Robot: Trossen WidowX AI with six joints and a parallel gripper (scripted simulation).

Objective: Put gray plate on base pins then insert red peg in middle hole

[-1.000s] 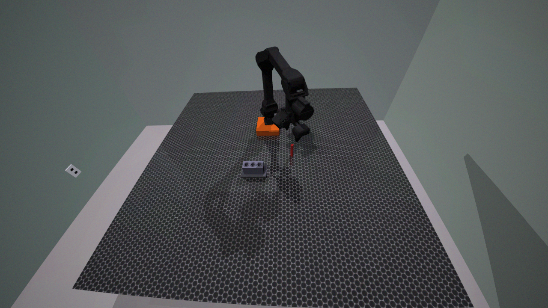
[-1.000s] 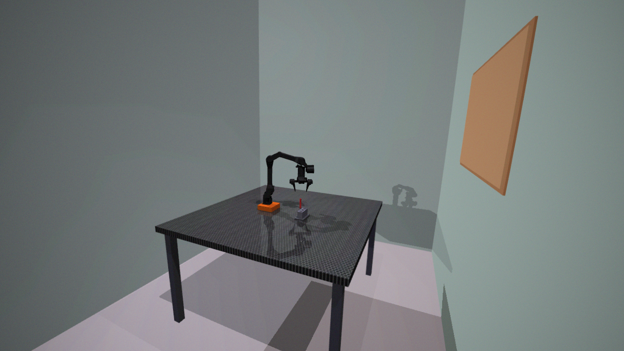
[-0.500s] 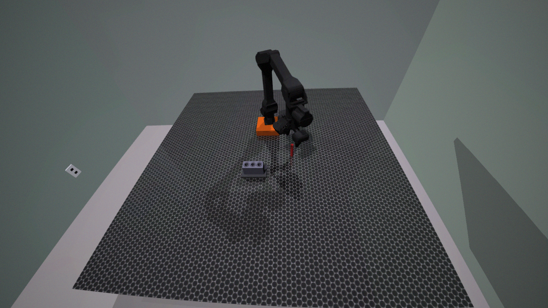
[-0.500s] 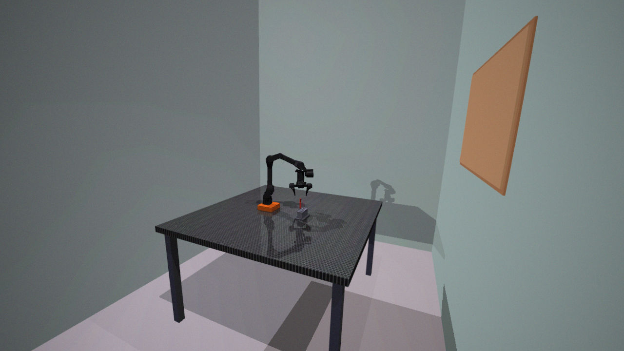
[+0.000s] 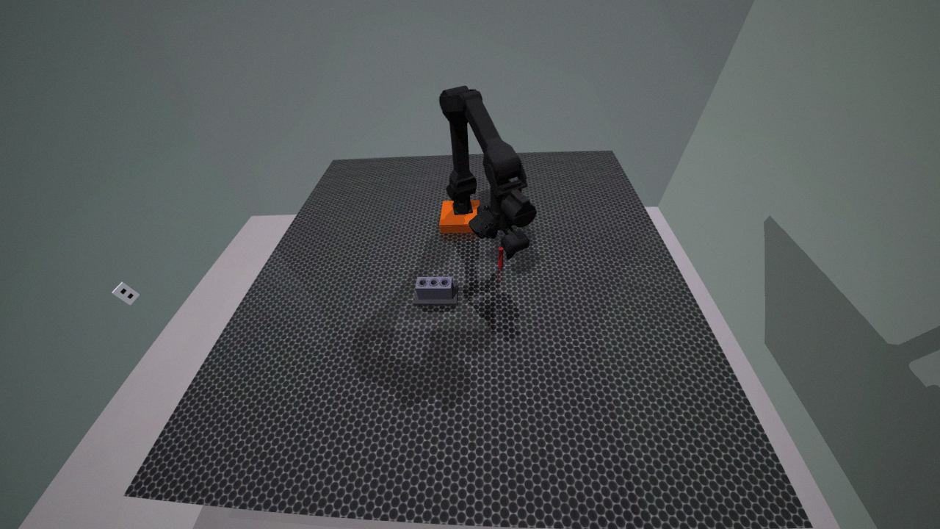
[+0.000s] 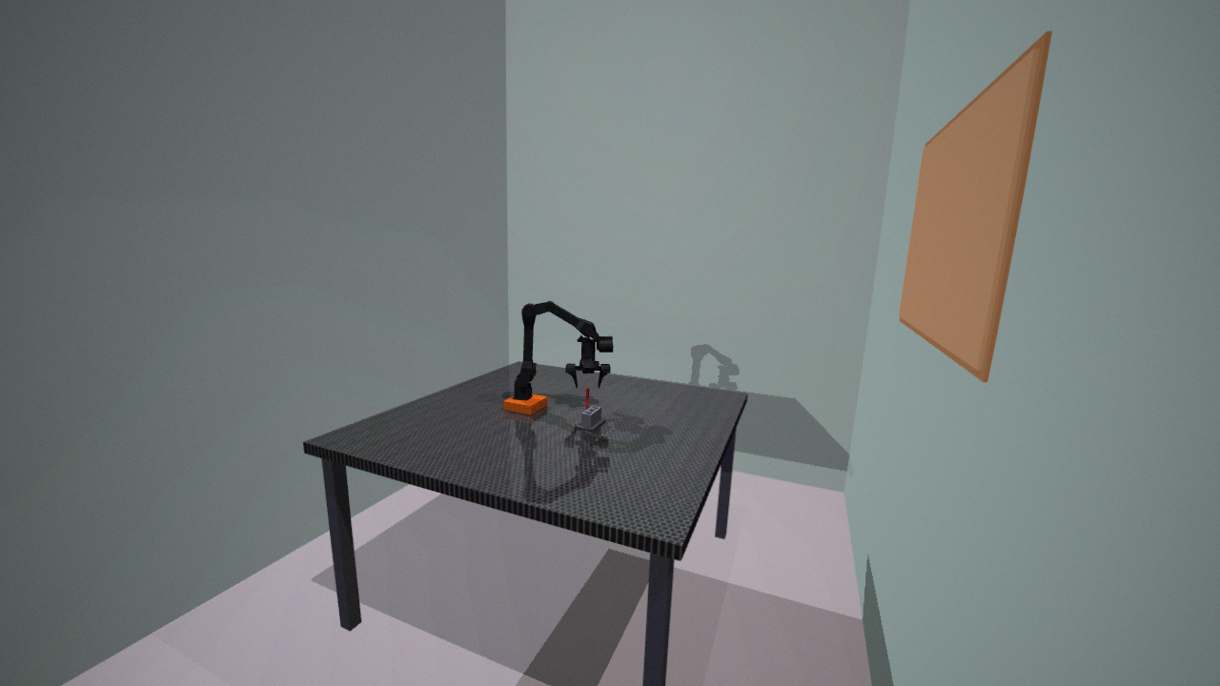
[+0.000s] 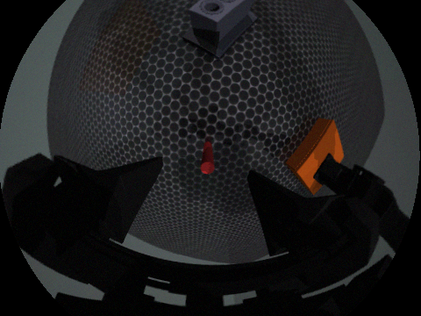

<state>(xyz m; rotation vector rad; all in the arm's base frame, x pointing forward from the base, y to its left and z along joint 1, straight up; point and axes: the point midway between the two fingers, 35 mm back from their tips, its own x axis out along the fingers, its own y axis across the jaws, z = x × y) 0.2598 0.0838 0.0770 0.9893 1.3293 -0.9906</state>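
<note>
Now: gripper tip 40 mm above the red peg. Also, from my gripper tip: gray plate 200 mm to the right, 70 mm ahead, 40 mm below; then base 200 mm to the right, 70 mm below, 70 mm ahead.
</note>
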